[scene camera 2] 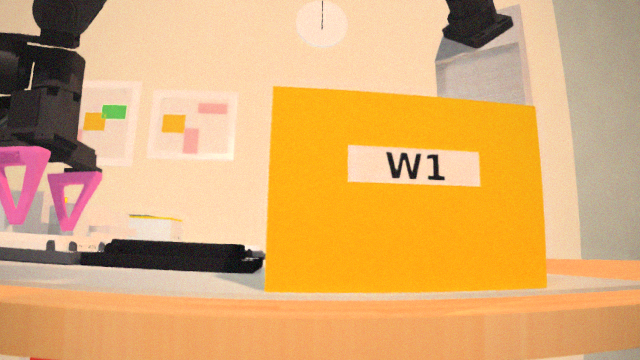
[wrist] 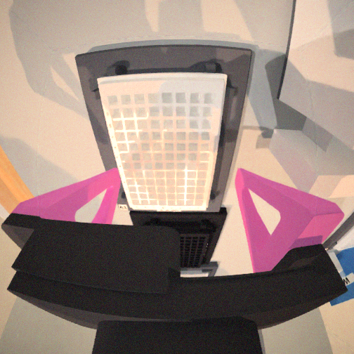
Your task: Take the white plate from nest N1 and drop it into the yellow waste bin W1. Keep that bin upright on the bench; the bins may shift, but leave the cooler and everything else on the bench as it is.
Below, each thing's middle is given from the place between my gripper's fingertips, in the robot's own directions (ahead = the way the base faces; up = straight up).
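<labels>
Dark grey nest N1 [wrist: 234,61]: my hand is 10 mm to the right of it, 30 mm above it. Counted from my hand: white device [wrist: 309,83], 280 mm ahead, 110 mm to the right, 10 mm above; black nest N3 [scene camera 2: 244,266], 160 mm behind, 40 mm to the right, 30 mm below; black plate [scene camera 2: 133,247], 160 mm behind, 40 mm to the right, 10 mm below.
</labels>
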